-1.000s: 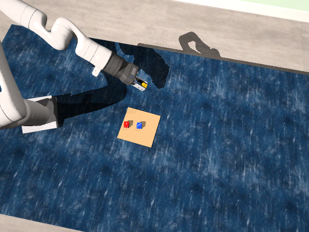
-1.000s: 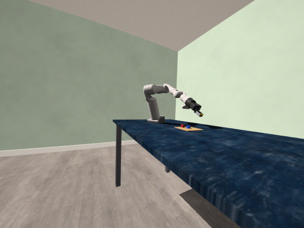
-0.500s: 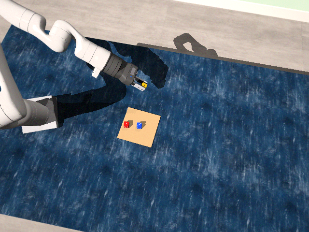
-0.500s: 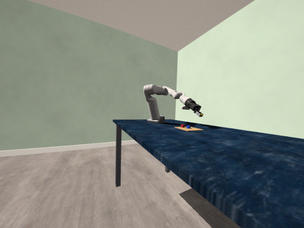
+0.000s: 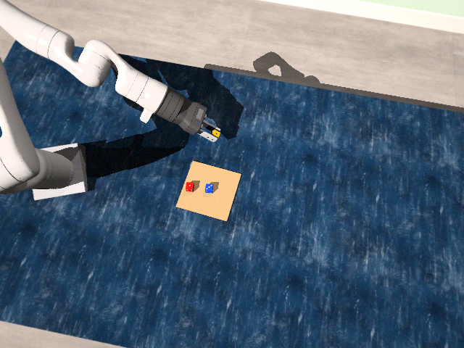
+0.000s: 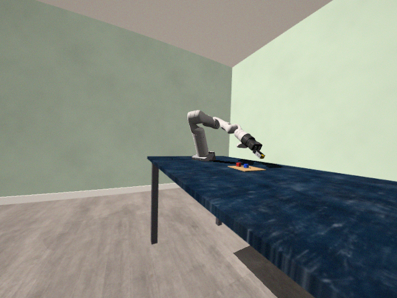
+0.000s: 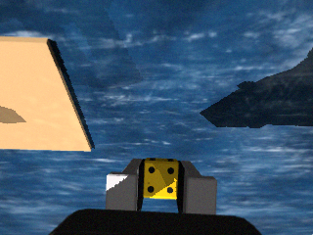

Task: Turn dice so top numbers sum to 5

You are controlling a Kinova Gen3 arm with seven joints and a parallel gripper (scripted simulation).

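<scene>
My hand is 3 cm short of the blue die, 14 cm to the left of it and 5 cm above it. Round my hand: red die: 2 cm behind, 14 cm to the right, 5 cm below; tan mat: 3 cm ahead, 14 cm to the right, 7 cm below; yellow die: 1 cm ahead, 1 cm below.
</scene>
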